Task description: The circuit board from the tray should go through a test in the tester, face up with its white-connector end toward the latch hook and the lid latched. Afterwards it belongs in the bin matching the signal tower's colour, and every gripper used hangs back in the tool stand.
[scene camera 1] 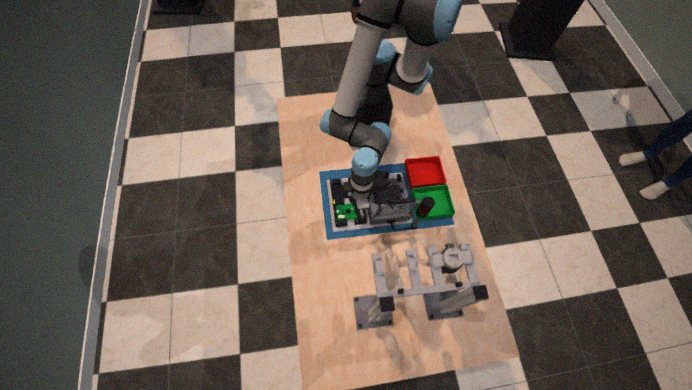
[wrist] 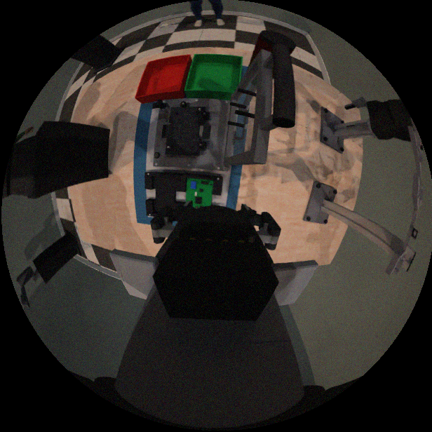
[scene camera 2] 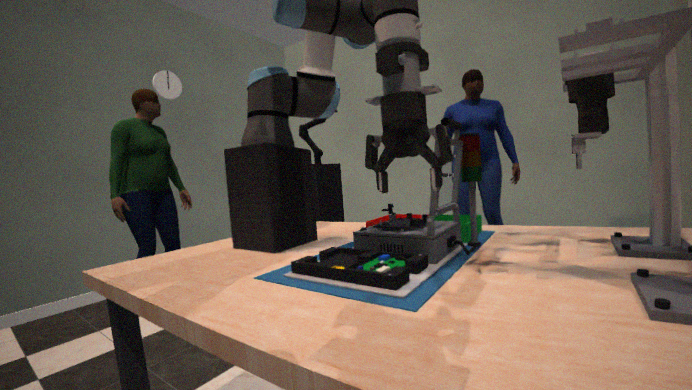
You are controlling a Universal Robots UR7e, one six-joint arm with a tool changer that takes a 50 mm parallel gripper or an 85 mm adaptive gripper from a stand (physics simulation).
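Places are measured from the arm's base along level axes (x back, y right, z up), in millimetres.
Where they show: hand, its tool point: [scene camera 2: 401, 86]; arm's base, origin of its link: [scene camera 1: 368, 91] [scene camera 2: 268, 149].
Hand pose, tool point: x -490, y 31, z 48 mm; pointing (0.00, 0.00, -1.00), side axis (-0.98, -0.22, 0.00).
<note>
Each offset is from my tool point to the top centre of the thing. "*": to the spot under its first point.
The green circuit board {dy +28, dx +46, dz -298 mm} [scene camera 1: 345, 212] [scene camera 2: 395, 263] [wrist: 199, 192] lies face up in the black tray {* dy +98, dx +68, dz -307 mm} [scene camera 2: 345, 275] [wrist: 162, 188], its white connector on the side away from the tester. The grey tester {* dy -53, dx +63, dz -290 mm} [scene camera 2: 400, 246] [wrist: 216, 159] stands beside the tray; its lid {dy -152, dx +0, dz -95 mm} [scene camera 2: 456, 175] [wrist: 261, 137] is raised, and no green board shows in its black nest [wrist: 185, 131]. My adaptive gripper [scene camera 2: 408, 186] [wrist: 215, 237] is open and empty, above the tray and tester area and well clear of the board. In the wrist view its own body hides part of the board's near end.
The red bin {dy -313, dx +251, dz -278 mm} [scene camera 1: 425, 171] [wrist: 165, 77] and green bin {dy -338, dx +104, dz -278 mm} [scene camera 1: 437, 200] [wrist: 215, 75] stand beyond the tester. The signal tower {* dy -245, dx -20, dz -68 mm} [scene camera 1: 426, 206] [scene camera 2: 471, 157] stands near the raised lid; no lamp is clearly lit. The tool stand [scene camera 1: 425, 289] [scene camera 2: 662, 150] holds another gripper [scene camera 2: 592, 102] [wrist: 390, 120].
</note>
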